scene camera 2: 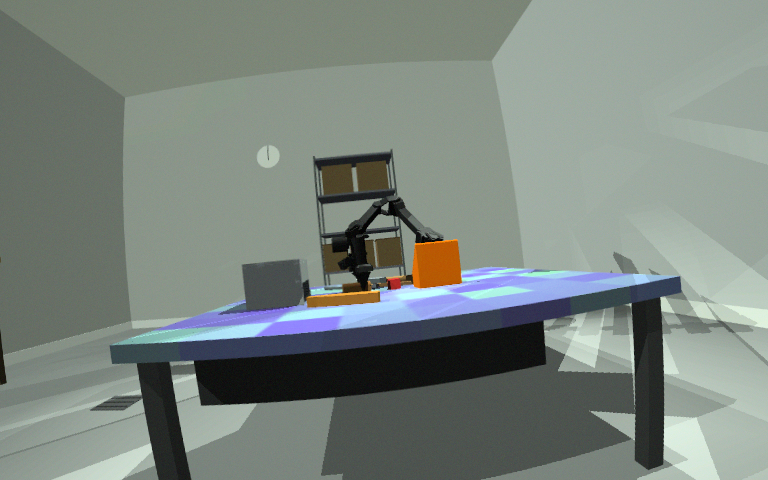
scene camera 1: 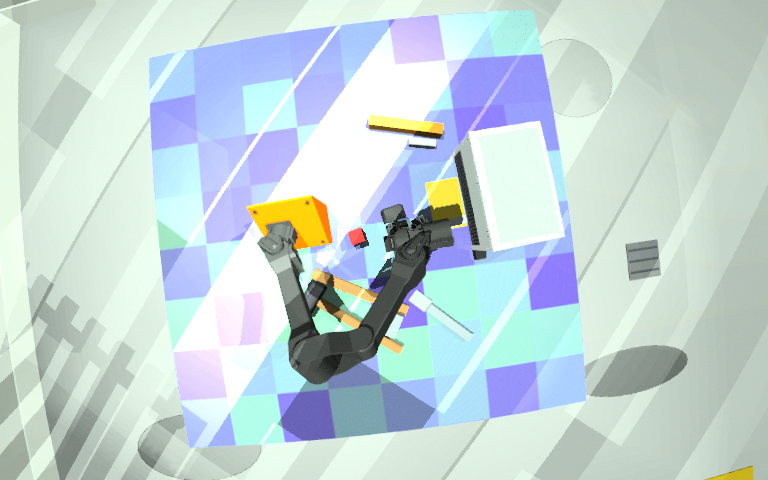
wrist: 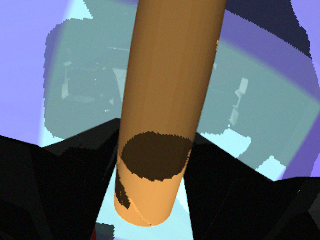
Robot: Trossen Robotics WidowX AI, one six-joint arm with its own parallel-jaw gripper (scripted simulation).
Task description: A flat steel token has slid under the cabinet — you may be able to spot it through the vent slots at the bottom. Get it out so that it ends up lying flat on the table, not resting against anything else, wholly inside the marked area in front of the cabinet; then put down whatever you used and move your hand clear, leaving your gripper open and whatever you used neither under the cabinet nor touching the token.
Scene:
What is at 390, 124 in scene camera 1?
A yellow bar.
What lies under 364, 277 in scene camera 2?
My gripper.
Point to a yellow bar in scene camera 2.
366, 297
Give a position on a cabinet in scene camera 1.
505, 176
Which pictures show my gripper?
Scene camera 2, scene camera 1 and the wrist view: all of them.

